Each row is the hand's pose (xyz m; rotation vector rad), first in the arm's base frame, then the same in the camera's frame.
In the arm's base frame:
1: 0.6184 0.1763 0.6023 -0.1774 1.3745 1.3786
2: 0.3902 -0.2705 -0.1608 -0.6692 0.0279 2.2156
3: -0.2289 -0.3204 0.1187 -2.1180 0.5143 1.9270
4: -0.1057 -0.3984 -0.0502 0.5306 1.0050 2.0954
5: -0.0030 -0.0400 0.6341 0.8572 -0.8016 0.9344
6: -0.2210 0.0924 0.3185 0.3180 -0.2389 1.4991
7: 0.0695 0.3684 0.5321 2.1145 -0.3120 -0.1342
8: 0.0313 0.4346 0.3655 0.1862 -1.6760 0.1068
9: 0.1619 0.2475 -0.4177 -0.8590 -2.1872 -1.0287
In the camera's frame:
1: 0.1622 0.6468 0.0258 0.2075 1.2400 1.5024
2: -0.2131 0.4862 -0.7912 -0.3346 -0.1982 2.0844
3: -0.7966 0.4123 -0.4478 -1.7330 0.3329 1.9473
4: -0.7059 0.3794 -0.6490 0.8794 0.7015 2.1387
5: -0.4756 0.4936 0.0867 1.1172 -0.8828 0.6441
6: -0.7078 0.7389 -0.1382 0.6422 -0.3766 1.3126
7: -0.3587 0.9042 0.1006 2.3789 -0.3564 -0.4214
8: -0.4062 1.0226 -0.0310 0.3175 -1.5558 -0.2554
9: -0.3944 1.0784 -0.8448 -0.8953 -1.8176 -1.2885

